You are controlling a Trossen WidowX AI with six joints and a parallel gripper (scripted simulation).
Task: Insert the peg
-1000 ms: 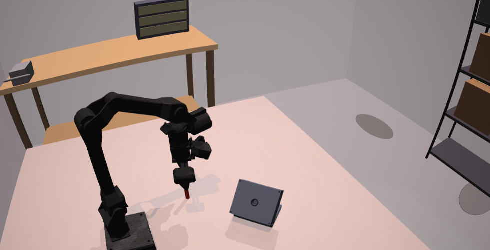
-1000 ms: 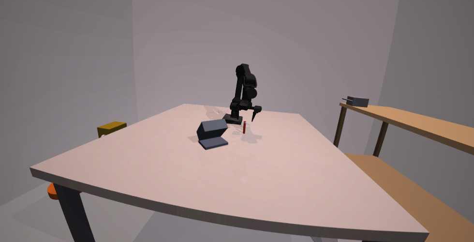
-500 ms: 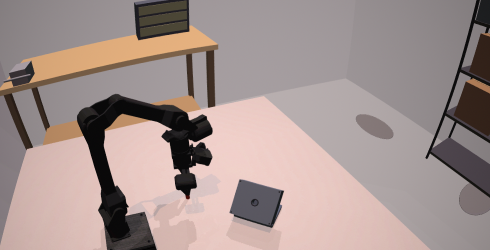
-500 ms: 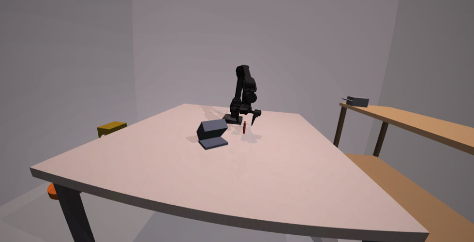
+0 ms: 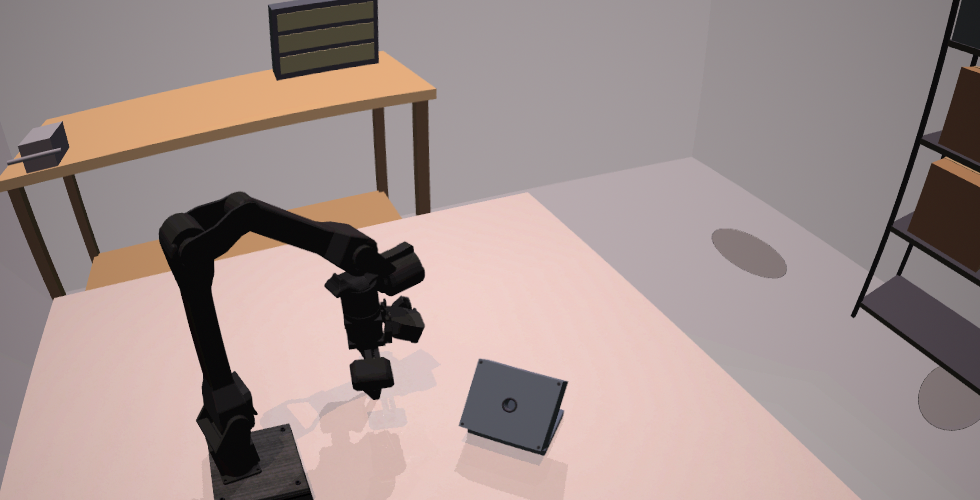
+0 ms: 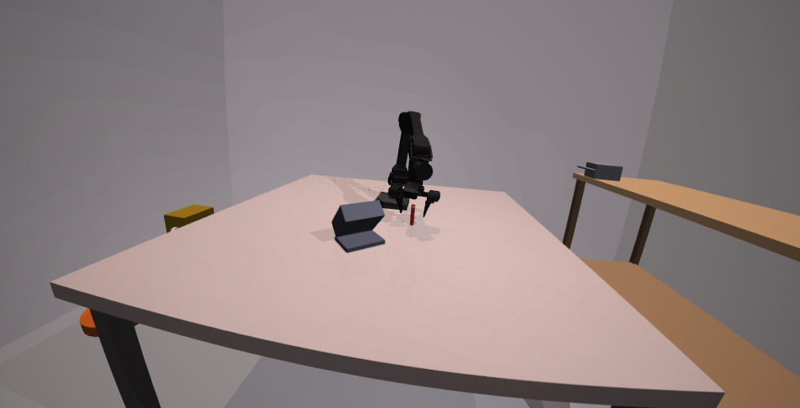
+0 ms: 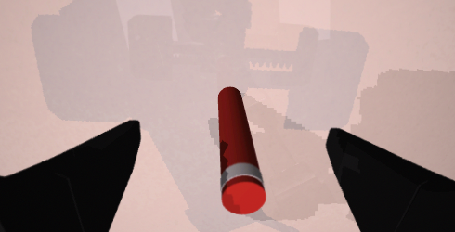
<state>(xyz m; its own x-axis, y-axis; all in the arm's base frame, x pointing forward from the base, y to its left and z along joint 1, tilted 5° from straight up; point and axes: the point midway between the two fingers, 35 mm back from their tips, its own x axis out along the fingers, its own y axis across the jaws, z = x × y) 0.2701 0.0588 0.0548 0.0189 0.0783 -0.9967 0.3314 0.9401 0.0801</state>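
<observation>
My gripper tip is now 150 mm short of the grey sloped panel, 190 mm to the left of it and 30 mm below it. From my gripper tip the other things lie so: red round peg 20 mm above.
</observation>
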